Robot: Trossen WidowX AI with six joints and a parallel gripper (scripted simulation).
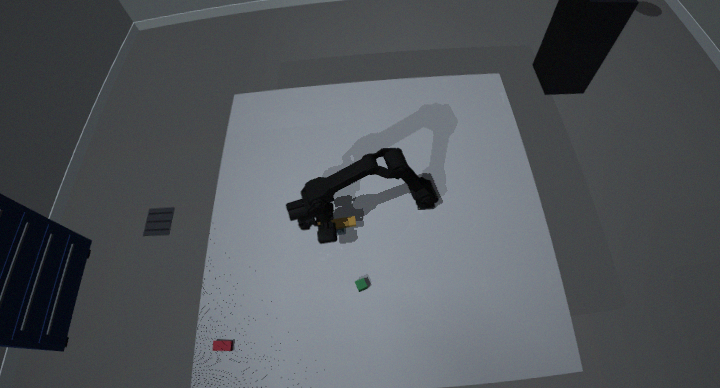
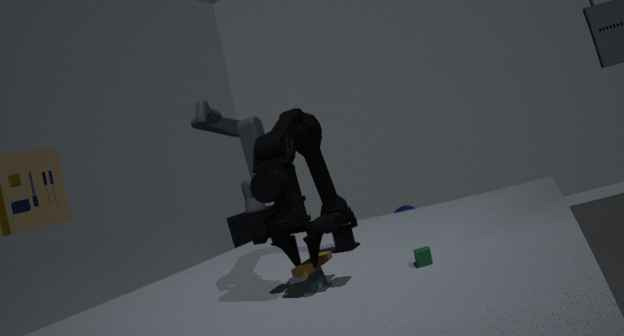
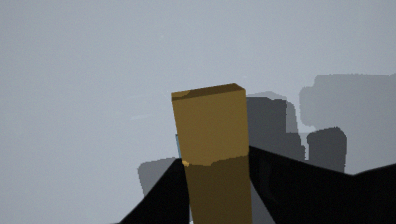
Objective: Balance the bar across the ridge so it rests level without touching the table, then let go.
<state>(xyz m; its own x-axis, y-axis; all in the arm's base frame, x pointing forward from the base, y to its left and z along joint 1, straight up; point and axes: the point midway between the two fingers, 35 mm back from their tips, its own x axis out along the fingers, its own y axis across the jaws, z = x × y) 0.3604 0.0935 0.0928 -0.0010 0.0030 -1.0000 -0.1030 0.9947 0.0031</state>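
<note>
The yellow bar is 30 mm behind my gripper tip. From my gripper tip the other things lie so: green cube: 100 mm behind, 210 mm to the left, 40 mm below; then red block: 380 mm ahead, 410 mm to the left, 50 mm below.
</note>
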